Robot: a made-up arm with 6 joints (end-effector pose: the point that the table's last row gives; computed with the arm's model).
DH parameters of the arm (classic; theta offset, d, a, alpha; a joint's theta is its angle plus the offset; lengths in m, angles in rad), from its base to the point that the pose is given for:
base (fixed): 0.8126 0 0.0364 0
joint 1: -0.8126 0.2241 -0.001 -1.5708
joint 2: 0.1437 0 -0.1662 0
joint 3: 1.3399 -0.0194 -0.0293 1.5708
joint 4: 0 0.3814 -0.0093 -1.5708
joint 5: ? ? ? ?
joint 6: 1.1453 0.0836 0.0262 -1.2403
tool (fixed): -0.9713 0.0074 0 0
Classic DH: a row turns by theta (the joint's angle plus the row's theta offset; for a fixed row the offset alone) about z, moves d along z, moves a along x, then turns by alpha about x.
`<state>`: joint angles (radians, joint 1 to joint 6).
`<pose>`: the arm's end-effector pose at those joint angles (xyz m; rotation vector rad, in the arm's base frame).
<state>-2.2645 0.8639 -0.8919 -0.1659 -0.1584 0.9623</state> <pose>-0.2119 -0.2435 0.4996 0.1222 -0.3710 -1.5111</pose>
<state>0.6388 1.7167 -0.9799 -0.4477 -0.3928 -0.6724</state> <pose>0.3908 0.2929 0.1511 -1.6325 0.3644 1.0626</pose>
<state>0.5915 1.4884 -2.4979 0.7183 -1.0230 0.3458</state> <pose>0.1526 0.0240 0.8037 0.8028 -1.7818 0.8931</pose>
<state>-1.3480 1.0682 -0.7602 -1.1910 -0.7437 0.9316</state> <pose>0.1697 -0.3176 0.3468 -0.3625 0.5613 -0.1943</pose>
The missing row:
joint 5: 0 -0.018 -0.0122 1.5708
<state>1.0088 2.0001 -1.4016 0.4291 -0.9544 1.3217</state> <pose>0.3470 0.4104 0.2706 1.3540 -0.0158 1.5069</pose>
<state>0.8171 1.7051 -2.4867 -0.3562 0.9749 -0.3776</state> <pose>0.2878 0.2532 0.6905 -1.0509 0.4199 0.8729</pose>
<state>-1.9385 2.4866 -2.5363 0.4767 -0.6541 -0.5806</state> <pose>-0.2250 -0.5011 0.4471 -0.4647 0.3254 -1.8567</pose>
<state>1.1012 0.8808 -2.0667 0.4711 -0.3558 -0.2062</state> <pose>0.0449 -0.0045 0.8274 0.3566 -1.2833 1.2071</pose>
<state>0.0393 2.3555 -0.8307 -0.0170 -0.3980 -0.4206</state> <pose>0.2874 0.0226 -0.1248 -0.4980 1.5149 0.8305</pose>
